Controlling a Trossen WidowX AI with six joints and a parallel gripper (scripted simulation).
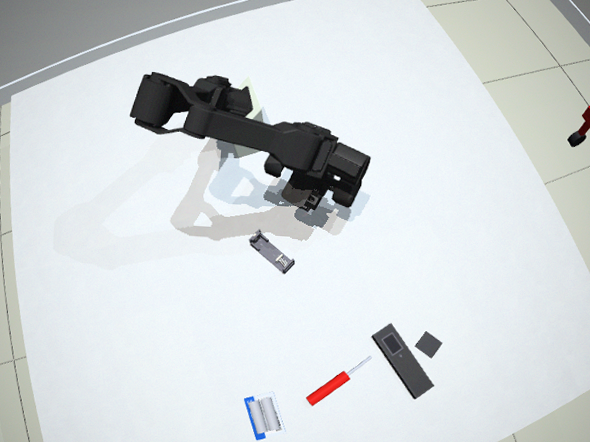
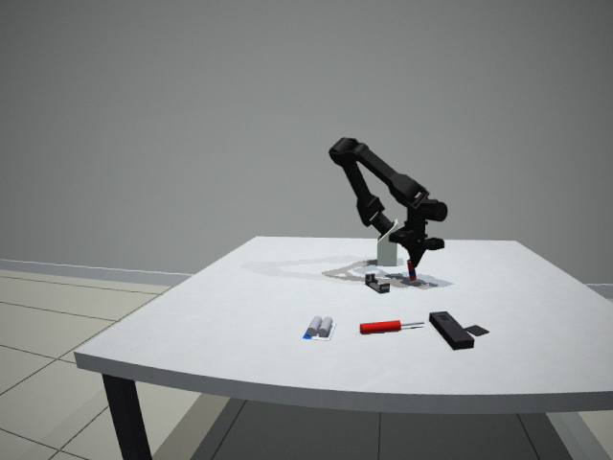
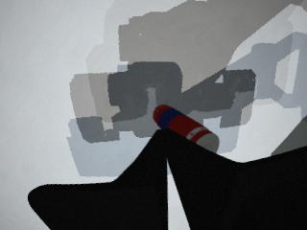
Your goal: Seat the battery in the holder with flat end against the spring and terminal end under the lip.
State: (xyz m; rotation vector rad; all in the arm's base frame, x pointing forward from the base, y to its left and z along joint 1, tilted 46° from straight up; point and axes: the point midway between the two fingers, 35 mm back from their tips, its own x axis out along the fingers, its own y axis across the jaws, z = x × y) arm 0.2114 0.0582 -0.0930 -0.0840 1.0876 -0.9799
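Right now my gripper tip is 1 cm past the battery, 1 cm to the left of it and 1 cm above it. The rest, counted from my gripper tip: black remote: 38 cm ahead, 9 cm to the left, 3 cm below; red-handled screwdriver: 38 cm ahead, 3 cm to the right, 3 cm below; battery cover: 36 cm ahead, 16 cm to the left, 4 cm below.
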